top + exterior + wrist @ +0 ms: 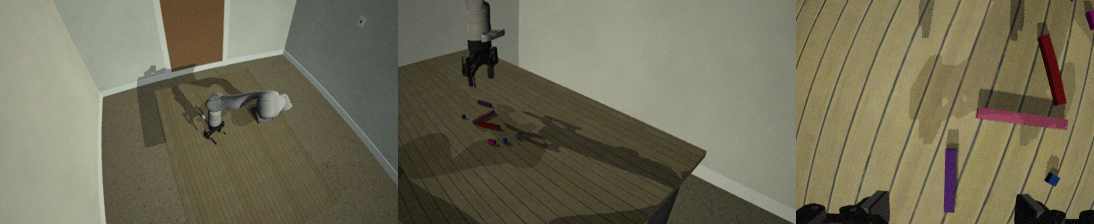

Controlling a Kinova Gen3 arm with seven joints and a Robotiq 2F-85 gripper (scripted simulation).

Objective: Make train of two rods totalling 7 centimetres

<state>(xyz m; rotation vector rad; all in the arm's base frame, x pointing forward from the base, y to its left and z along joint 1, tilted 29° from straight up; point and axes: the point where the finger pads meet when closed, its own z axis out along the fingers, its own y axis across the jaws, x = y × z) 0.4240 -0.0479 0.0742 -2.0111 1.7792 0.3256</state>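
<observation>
Now: hand 8 cm above the purple rod. Round my hand: red rod (12 cm to the right, 8 cm below, 8 cm behind); then pink rod (8 cm below, 7 cm to the right, 6 cm behind); then magenta rod (19 cm to the right, 13 cm behind, 8 cm below).
</observation>
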